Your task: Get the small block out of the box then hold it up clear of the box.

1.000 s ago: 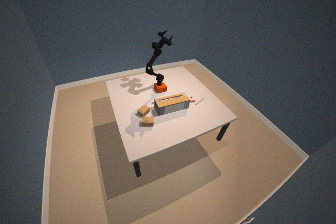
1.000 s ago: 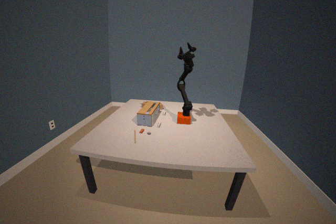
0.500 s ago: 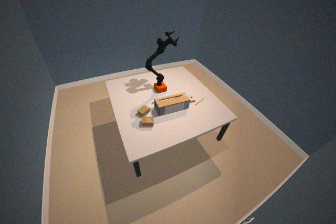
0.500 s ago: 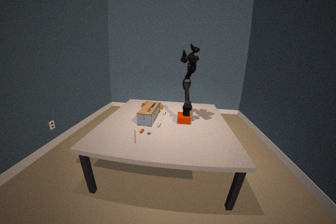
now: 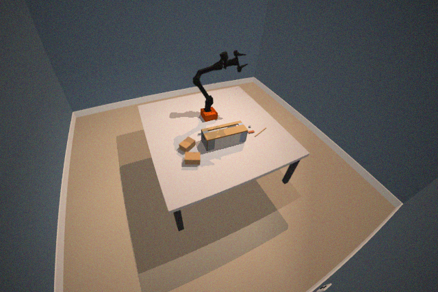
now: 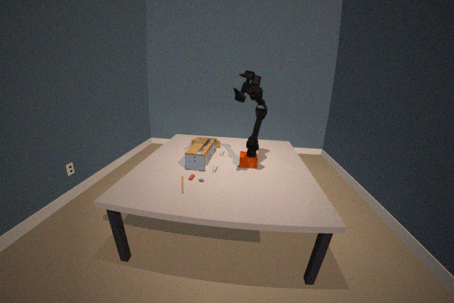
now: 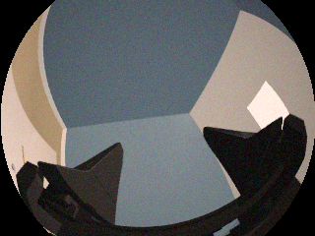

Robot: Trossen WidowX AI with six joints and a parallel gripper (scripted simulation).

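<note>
My gripper tip is now 54 cm above the small tan block, 33 cm to the left of it and 23 cm short of it. From my gripper tip the other things lie so: clear-fronted box 56 cm below, 31 cm to the right, 22 cm ahead; then thin wooden stick 62 cm below, 30 cm ahead, 7 cm to the left; then small grey piece 62 cm below, 19 cm ahead, 2 cm to the left.
</note>
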